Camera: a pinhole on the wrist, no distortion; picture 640 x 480 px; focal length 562.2 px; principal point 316.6 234.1 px. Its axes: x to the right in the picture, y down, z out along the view. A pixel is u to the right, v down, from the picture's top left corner.
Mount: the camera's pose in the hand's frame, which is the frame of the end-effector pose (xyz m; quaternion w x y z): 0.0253 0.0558 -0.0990 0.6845 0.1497 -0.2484 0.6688
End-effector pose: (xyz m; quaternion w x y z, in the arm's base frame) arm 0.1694 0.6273 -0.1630 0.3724 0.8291 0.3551 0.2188
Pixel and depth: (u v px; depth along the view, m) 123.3 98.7 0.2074
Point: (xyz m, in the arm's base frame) 0.1755 0.6994 -0.2760
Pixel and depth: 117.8 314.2 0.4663
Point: 0.0822 0.6167 -0.5476
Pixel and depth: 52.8 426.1 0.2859
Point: 0.0450 0.6168 -0.3657
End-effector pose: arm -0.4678 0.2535 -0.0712 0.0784 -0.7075 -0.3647 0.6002
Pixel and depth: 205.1 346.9 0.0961
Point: -0.4436 0.2674 -0.0514
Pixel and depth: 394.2 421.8 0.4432
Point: -0.7790 0.1362 0.0658
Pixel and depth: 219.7 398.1 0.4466
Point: -0.7660 0.2569 0.1343
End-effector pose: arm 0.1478 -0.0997 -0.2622 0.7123 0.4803 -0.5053 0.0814
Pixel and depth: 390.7 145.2 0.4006
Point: 0.0603 -0.3812 -0.3014
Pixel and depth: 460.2 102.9 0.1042
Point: 0.1484 -0.1054 -0.2222
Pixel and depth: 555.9 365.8 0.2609
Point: -0.0042 -0.1963 -0.3086
